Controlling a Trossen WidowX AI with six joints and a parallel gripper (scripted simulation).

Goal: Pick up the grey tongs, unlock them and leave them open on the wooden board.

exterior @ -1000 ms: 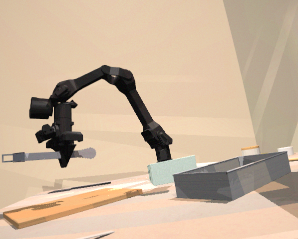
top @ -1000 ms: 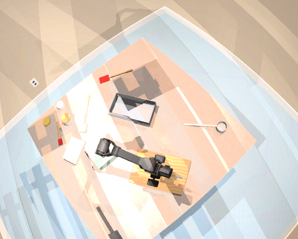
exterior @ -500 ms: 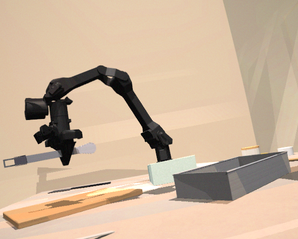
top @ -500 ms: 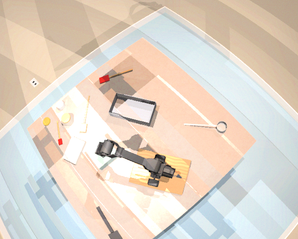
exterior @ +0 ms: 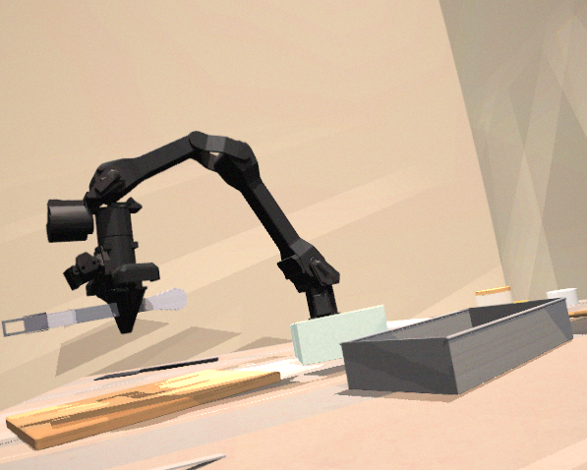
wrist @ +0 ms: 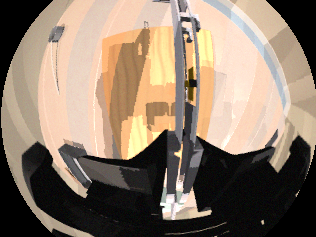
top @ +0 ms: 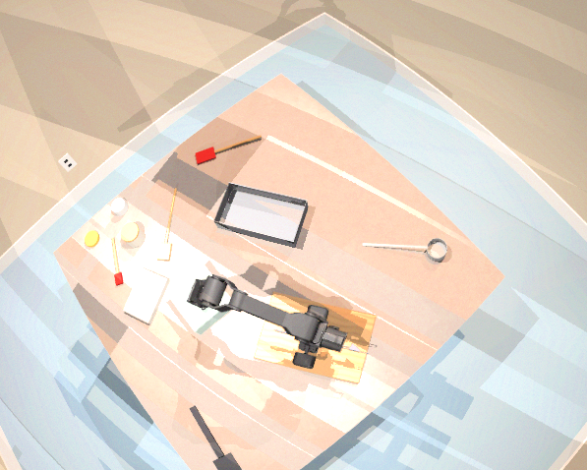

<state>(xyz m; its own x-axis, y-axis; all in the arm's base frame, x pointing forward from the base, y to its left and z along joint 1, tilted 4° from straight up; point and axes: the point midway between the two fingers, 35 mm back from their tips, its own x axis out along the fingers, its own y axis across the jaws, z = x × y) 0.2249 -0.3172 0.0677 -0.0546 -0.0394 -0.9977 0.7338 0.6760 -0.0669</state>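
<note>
My gripper tip is 20 mm short of the wooden board, 20 mm to the right of it and 110 mm above it. From my gripper tip the other things lie so: grey roasting tin 100 mm ahead, 500 mm to the left, 80 mm below; then jar 370 mm behind, 720 mm to the left, 80 mm below; then dark tool 480 mm behind, 150 mm to the right, 110 mm below.
</note>
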